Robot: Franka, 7 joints.
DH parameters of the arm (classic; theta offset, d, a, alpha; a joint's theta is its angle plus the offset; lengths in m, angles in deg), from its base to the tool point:
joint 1: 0 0.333 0 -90
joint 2: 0 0 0 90
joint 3: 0 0.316 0.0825 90
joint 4: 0 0 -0.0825 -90
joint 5: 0 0.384 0 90
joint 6: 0 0 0.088 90
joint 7: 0 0.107 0 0
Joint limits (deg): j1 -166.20..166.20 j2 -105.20..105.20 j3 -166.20..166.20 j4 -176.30..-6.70 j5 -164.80..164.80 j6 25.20..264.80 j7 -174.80..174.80
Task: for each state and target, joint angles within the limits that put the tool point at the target. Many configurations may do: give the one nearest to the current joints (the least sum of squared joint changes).
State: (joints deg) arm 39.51 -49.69 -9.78 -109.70 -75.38 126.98 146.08
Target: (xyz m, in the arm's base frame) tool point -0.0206 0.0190 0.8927
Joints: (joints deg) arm 41.00 -81.34 6.50 -123.87 -73.39 125.30 146.08
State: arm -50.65 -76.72 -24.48 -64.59 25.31 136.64 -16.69
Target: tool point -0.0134 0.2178 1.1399
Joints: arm -70.28 -44.94 8.50 -49.89 24.74 142.67 -16.69
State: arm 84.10 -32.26 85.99 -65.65 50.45 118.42 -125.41
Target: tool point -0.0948 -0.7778 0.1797
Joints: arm 112.47 -76.82 123.12 -57.93 54.20 116.91 -125.41
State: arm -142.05 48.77 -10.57 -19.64 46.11 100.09 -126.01
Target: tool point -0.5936 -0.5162 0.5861
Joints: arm -140.06 54.68 -10.03 -21.86 46.61 105.55 -126.01
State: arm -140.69 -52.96 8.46 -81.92 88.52 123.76 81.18
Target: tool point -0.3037 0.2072 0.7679
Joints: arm -159.70 -52.64 -34.29 -123.68 86.56 132.30 81.18
